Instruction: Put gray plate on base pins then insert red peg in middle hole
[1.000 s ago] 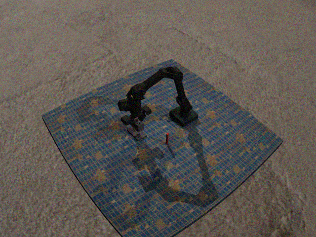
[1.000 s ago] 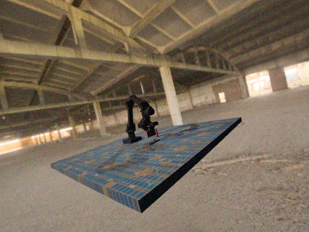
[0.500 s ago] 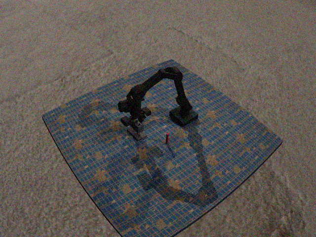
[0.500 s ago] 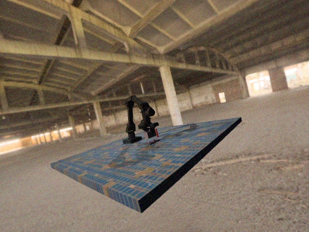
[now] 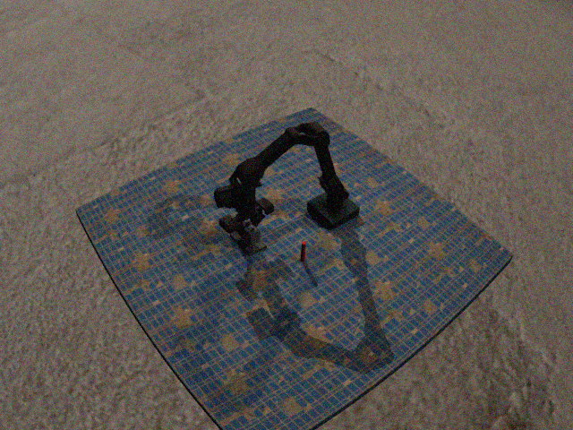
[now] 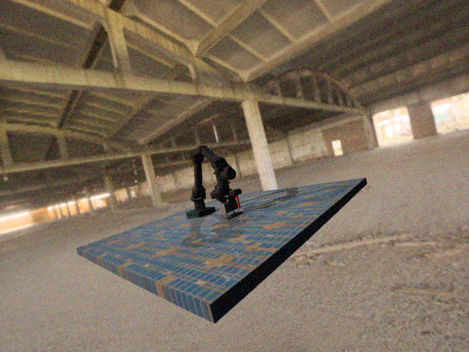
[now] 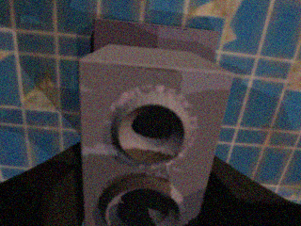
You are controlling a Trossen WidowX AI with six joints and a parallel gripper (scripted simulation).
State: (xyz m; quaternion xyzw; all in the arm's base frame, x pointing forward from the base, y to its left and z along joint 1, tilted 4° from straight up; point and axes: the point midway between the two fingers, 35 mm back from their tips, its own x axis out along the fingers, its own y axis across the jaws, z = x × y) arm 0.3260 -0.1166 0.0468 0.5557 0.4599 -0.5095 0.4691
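The pin base is 3 cm below my gripper tip. Round my gripper tip: gray plate (3 cm above); red peg (19 cm to the left, 7 cm behind).
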